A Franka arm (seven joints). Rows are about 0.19 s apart.
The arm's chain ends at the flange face. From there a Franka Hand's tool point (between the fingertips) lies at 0.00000 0.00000 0.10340 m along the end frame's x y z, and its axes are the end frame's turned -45 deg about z.
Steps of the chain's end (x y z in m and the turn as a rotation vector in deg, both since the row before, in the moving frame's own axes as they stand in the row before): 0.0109, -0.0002, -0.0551, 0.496, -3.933, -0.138; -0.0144, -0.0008, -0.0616, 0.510, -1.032, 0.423; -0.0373, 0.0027, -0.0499, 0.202, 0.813, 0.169; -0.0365, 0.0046, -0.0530, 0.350, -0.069, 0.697; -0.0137, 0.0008, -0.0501, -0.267, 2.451, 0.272; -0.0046, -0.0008, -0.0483, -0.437, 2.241, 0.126
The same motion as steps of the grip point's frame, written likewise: 0.0035, 0.0019, -0.0553, 3.132, -2.430, -0.138; -0.0103, -0.0127, -0.0616, 1.090, -0.369, 0.423; -0.0270, -0.0237, -0.0499, -0.432, 0.718, 0.169; -0.0287, -0.0231, -0.0530, 0.296, 0.199, 0.697; -0.0075, -0.0056, -0.0502, -1.922, 1.544, 0.272; -0.0004, -0.0004, -0.0484, -1.894, 1.276, 0.126
